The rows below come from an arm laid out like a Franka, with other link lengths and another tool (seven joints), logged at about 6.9 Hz.
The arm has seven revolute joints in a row. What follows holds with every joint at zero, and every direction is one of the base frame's.
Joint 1 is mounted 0.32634 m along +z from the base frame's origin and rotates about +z.
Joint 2 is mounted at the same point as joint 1 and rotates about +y.
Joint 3 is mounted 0.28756 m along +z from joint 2 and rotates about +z.
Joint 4 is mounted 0.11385 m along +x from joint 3 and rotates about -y.
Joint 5 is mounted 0.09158 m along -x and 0.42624 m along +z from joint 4 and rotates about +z.
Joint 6 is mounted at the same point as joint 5 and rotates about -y.
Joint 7 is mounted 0.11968 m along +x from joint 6 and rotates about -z.
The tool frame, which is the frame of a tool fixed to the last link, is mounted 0.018 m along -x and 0.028 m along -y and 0.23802 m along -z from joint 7; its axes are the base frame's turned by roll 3.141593, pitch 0.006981 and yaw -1.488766 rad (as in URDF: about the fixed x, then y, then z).
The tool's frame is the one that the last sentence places.
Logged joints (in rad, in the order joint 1, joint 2, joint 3, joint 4, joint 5, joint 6, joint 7), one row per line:
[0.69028 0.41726 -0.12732 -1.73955 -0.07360 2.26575 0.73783]
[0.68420 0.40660 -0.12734 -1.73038 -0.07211 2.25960 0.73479]
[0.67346 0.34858 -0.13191 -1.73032 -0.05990 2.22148 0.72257]
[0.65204 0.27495 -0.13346 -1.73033 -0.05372 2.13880 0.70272]
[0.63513 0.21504 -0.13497 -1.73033 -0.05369 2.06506 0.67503]
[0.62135 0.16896 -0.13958 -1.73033 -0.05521 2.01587 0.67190]
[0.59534 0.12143 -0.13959 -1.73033 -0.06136 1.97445 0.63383]
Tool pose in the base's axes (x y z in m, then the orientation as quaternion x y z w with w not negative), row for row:
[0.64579 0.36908 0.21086 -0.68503 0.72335 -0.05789 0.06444]
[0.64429 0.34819 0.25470 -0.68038 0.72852 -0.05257 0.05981]
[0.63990 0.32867 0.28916 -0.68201 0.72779 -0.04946 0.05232]
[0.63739 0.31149 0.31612 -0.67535 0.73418 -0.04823 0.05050]
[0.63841 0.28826 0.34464 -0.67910 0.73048 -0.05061 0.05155]
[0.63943 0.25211 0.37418 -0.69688 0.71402 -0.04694 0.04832]
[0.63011 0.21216 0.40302 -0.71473 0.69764 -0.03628 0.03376]
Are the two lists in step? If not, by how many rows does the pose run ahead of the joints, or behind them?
The pose runs 2 rows ahead of the joints: the pose in row i belongs to the joints in row i + 2.
